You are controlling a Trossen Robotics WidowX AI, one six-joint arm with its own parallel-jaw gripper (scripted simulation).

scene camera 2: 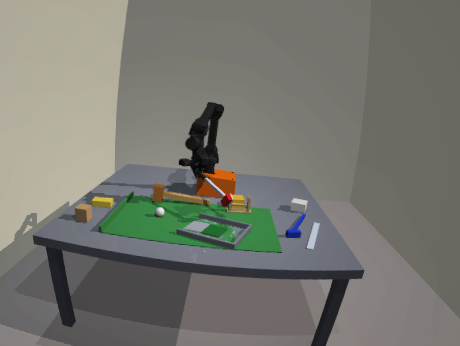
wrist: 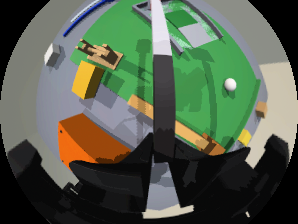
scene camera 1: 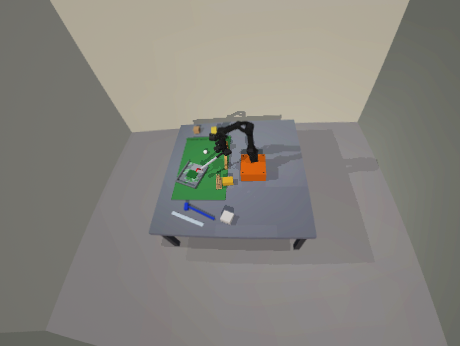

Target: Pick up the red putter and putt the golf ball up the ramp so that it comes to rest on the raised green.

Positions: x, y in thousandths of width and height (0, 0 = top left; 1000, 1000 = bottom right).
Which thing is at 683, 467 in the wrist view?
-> A green mat.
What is my gripper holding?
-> A red putter.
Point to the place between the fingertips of my gripper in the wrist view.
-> At 529, 609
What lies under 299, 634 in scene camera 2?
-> A green mat.
